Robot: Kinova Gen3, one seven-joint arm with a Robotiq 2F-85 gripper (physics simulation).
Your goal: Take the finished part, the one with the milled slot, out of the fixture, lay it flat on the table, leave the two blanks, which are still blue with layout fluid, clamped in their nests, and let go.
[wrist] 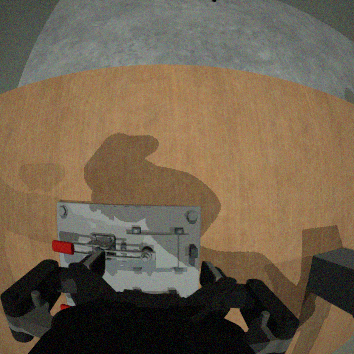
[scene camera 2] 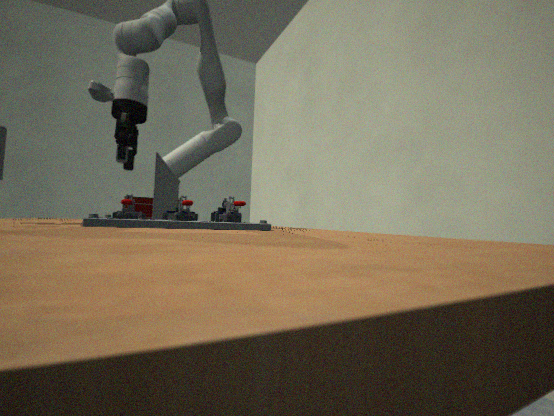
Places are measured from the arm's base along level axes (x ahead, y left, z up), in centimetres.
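Where they show: gripper, fingertip midpoint: point(wrist: 152, 267) point(scene camera 2: 125, 166); arm's base, origin of the base link: point(scene camera 2: 168, 169).
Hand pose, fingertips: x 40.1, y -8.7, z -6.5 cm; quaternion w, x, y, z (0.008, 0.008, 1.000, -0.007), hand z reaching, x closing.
Observation:
Each offset is from my fingertips to the top centre of the thing. "spot": to the spot under its first point. Level surfaces: height alone.
The grey fixture plate @(dz -11.9, dx +4.1, dy +13.0 cm) point(scene camera 2: 175, 225) point(wrist: 82, 212) lies on the table @(dz -13.4 cm) point(scene camera 2: 250, 280) point(wrist: 260, 150). It bears three clamp stations in the scene view, with a left red handle @(spot: dz -8.8, dx +15.7, dy +3.1 cm) point(scene camera 2: 127, 201), a middle red handle @(spot: dz -8.3, dx +14.8, dy +13.6 cm) point(scene camera 2: 187, 202) and a right red handle @(spot: dz -7.9, dx +14.0, dy +24.4 cm) point(scene camera 2: 240, 203). In the wrist view, one red handle @(dz -8.2, dx +13.6, dy +2.7 cm) point(wrist: 63, 247) is at the plate's left side, and its clamp's metal arm reaches across the nest. My gripper point(scene camera 2: 125, 160) point(wrist: 152, 267) is open and empty, pointing down, high above the plate's left end in the scene view. I cannot make out the slotted part or the blue blanks.
A grey upright panel point(scene camera 2: 166, 192) stands behind the plate, with a red object point(scene camera 2: 144, 206) beside it. A dark block point(wrist: 332, 280) stands at the right in the wrist view. The table's near edge point(scene camera 2: 280, 330) crosses the scene view's lower part.

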